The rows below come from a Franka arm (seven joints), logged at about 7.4 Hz.
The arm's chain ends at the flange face. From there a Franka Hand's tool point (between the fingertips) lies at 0.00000 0.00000 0.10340 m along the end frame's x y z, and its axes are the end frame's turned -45 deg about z.
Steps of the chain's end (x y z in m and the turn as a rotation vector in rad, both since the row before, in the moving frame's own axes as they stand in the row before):
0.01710, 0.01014, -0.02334, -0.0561, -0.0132, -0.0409
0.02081, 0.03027, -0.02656, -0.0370, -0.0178, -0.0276
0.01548, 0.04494, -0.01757, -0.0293, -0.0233, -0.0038
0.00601, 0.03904, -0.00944, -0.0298, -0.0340, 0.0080
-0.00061, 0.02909, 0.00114, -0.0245, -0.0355, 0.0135
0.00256, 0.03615, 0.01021, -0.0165, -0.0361, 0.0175
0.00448, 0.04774, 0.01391, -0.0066, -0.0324, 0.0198
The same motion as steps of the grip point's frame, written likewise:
-0.00008, 0.02250, -0.02351, -0.0303, -0.0490, -0.0409
-0.01067, 0.03758, -0.02665, -0.0136, -0.0387, -0.0276
-0.02468, 0.04317, -0.01764, -0.0042, -0.0372, -0.0038
-0.02802, 0.03153, -0.00955, 0.0030, -0.0451, 0.0080
-0.02538, 0.01930, 0.00104, 0.0078, -0.0424, 0.0135
-0.02758, 0.02591, 0.01013, 0.0139, -0.0372, 0.0175
-0.03342, 0.03501, 0.01385, 0.0182, -0.0276, 0.0198

